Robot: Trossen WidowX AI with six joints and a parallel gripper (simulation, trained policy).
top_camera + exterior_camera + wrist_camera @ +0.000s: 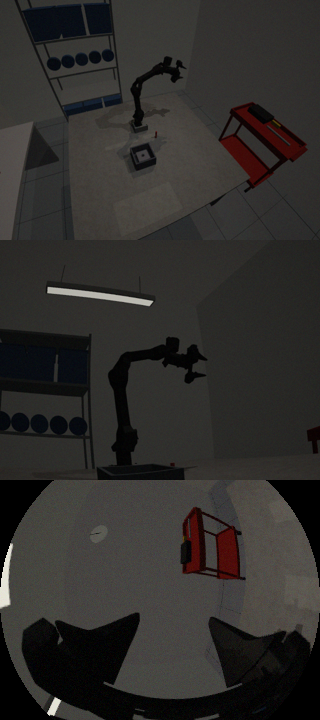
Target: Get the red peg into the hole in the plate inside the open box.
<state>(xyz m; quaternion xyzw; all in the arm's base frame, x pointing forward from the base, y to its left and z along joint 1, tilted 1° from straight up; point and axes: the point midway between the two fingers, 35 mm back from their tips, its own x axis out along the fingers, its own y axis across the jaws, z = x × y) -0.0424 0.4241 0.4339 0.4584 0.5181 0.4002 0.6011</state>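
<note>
Now: the red peg 460 mm below my gripper tip, 330 mm to the right of it and 200 mm ahead of it. Also, from my gripper tip: pale plate: 520 mm to the right, 450 mm below, 380 mm ahead; dark box: 520 mm to the right, 470 mm below, 380 mm ahead.
</note>
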